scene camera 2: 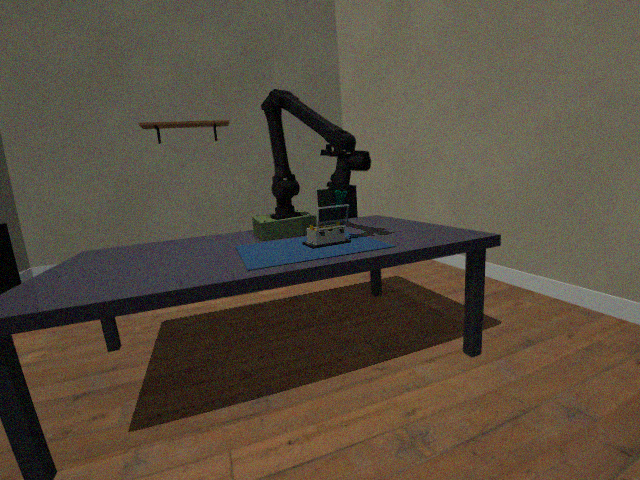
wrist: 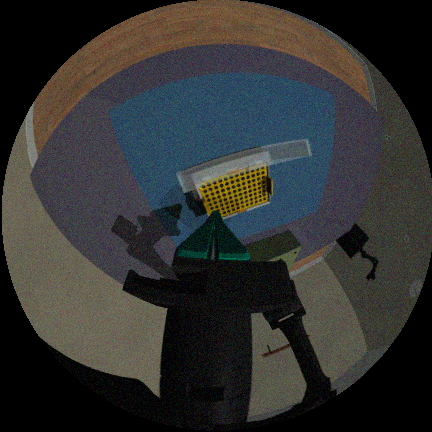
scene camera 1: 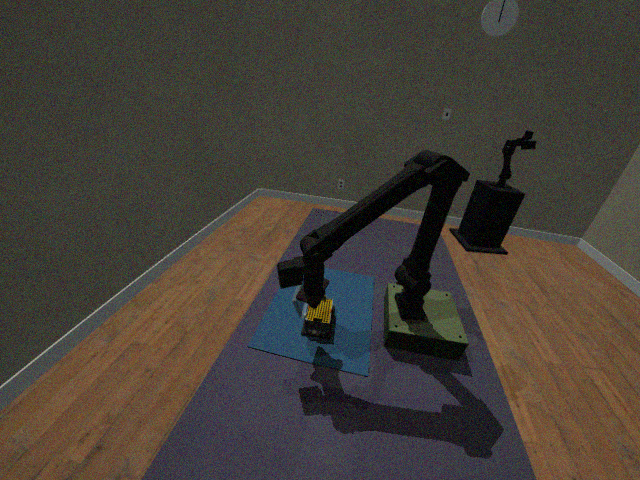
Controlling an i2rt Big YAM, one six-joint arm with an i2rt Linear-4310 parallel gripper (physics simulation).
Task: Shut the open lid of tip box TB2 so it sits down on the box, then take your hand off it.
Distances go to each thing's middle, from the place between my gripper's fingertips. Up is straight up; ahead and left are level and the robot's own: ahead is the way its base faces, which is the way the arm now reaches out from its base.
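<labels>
Measured from the lid [wrist: 235, 163], my gripper is now 5 cm to the left of it, 4 cm short of it and 1 cm above it. And there is the grid of tips [wrist: 228, 195], which I find 3 cm behind my hand, 4 cm to the right of it and 6 cm below it.
</labels>
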